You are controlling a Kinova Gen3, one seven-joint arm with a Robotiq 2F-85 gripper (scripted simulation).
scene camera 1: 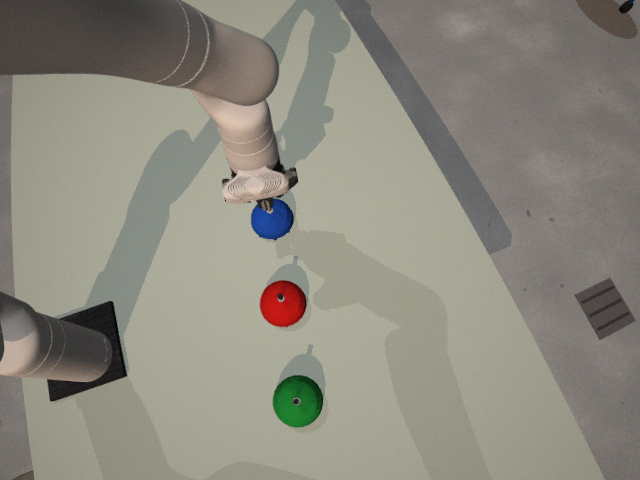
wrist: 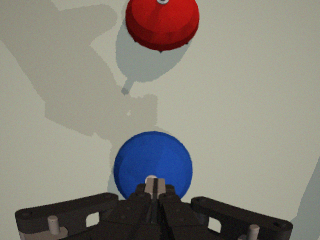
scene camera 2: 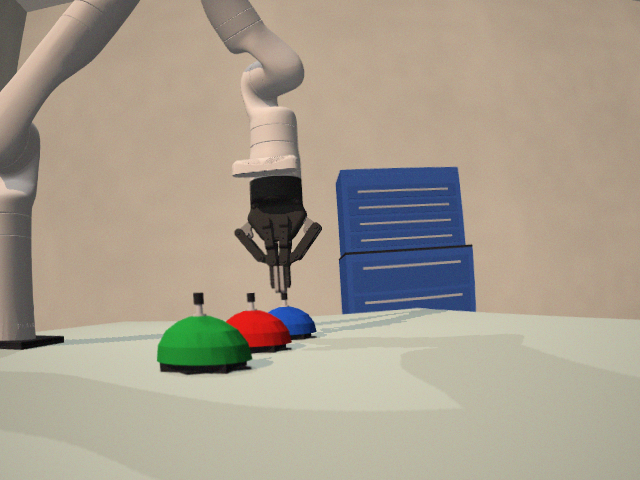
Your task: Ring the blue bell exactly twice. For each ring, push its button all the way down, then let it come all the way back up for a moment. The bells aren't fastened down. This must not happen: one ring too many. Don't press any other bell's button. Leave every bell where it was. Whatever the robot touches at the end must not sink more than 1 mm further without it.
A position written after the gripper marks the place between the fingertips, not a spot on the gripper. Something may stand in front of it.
Observation:
In view: the gripper [scene camera 2: 281,292], a blue bell [scene camera 1: 270,225] and a red bell [scene camera 2: 265,333].
The blue bell also shows in the wrist view [wrist: 152,154] and in scene camera 2 [scene camera 2: 299,323]. The red bell shows as well in scene camera 1 [scene camera 1: 283,303]. The gripper shows as well in the wrist view [wrist: 155,189].

